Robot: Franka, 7 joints.
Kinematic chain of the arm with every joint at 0, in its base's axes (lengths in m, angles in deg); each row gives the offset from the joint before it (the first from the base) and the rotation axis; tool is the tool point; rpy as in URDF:
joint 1: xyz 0 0 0.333 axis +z
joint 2: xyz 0 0 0 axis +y
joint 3: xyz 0 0 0.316 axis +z
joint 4: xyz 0.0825 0 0 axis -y
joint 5: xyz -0.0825 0 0.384 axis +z
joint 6: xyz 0 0 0 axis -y
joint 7: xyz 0.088 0 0 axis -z
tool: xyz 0 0 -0.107 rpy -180 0 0
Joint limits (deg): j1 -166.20..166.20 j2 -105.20..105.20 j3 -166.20..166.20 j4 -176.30..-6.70 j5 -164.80..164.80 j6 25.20..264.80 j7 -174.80..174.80
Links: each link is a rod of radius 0.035 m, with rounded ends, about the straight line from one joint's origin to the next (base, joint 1, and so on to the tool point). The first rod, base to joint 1, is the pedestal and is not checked.
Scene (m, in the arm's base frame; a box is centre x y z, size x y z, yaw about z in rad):
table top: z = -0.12
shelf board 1: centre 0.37 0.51 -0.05 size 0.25 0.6 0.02 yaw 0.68
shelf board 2: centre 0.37 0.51 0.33 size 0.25 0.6 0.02 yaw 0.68
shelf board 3: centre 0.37 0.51 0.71 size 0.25 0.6 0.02 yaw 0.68
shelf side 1: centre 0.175 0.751 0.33 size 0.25 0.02 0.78 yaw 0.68
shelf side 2: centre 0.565 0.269 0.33 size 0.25 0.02 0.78 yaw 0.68
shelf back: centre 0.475 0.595 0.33 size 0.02 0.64 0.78 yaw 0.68
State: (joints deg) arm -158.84 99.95 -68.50 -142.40 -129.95 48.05 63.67
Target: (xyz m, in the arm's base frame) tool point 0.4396 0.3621 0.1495
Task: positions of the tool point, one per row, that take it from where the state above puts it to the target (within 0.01 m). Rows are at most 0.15 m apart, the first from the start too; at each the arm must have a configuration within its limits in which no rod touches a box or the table.
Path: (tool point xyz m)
1: -0.2327 0.3727 0.3731
2: -0.1518 0.3499 0.4669
3: -0.0446 0.3153 0.5144
4: 0.0634 0.2669 0.5133
5: 0.1492 0.2055 0.4730
6: 0.1977 0.1353 0.4115
7: 0.2050 0.0635 0.3498
8: 0.2790 0.1379 0.3024
9: 0.3421 0.2185 0.2511
10: 0.3951 0.2961 0.2001
11: 0.4396 0.3621 0.1496

